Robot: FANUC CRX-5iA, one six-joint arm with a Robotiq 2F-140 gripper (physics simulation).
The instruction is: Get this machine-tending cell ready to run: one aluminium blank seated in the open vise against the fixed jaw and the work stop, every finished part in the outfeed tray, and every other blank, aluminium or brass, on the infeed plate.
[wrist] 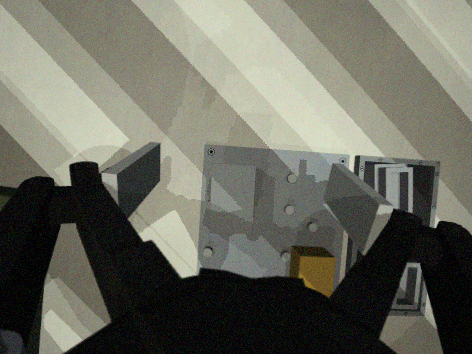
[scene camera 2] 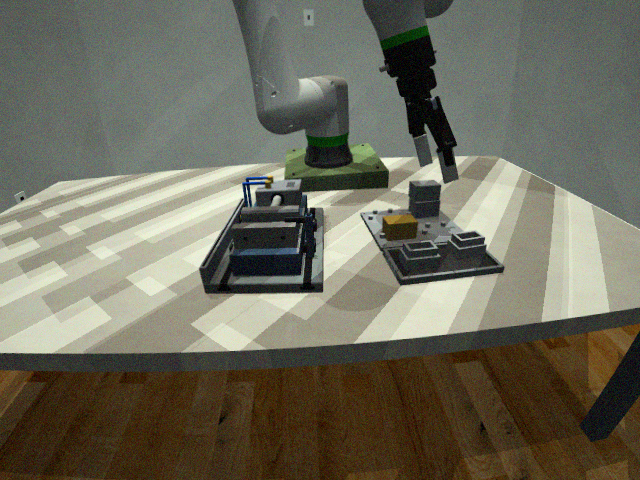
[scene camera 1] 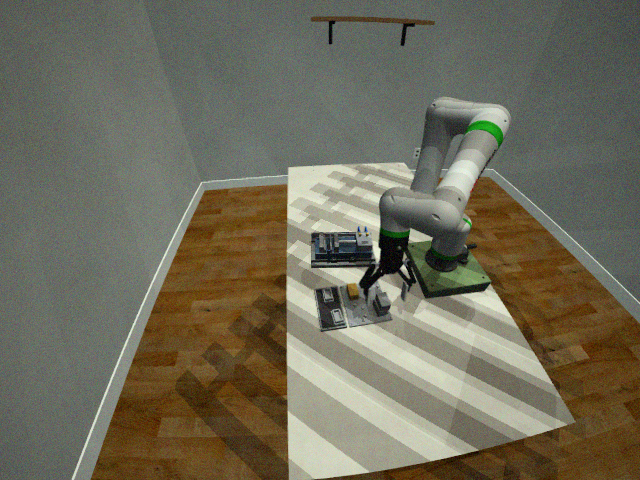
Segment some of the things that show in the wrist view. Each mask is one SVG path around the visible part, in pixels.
My gripper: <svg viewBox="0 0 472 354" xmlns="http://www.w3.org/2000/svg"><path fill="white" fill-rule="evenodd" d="M0 211L0 354L27 354L25 348L61 227L60 224L76 223L77 231L111 323L63 354L397 354L379 338L399 288L408 259L421 262L420 266L443 354L472 354L472 235L461 225L448 221L439 221L436 228L422 225L422 219L410 212L397 211L394 205L343 164L332 163L324 201L360 253L365 256L360 263L355 262L330 297L306 287L303 278L284 276L250 278L226 270L200 268L199 275L181 278L158 246L152 240L144 242L128 220L131 214L160 182L161 143L149 142L100 174L99 166L96 162L83 161L72 163L69 165L71 186L55 186L54 179L51 177L31 177L20 184Z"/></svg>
A brass blank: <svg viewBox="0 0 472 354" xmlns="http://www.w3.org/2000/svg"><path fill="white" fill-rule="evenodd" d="M292 246L289 277L303 278L306 287L330 297L333 293L336 257L323 247Z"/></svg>
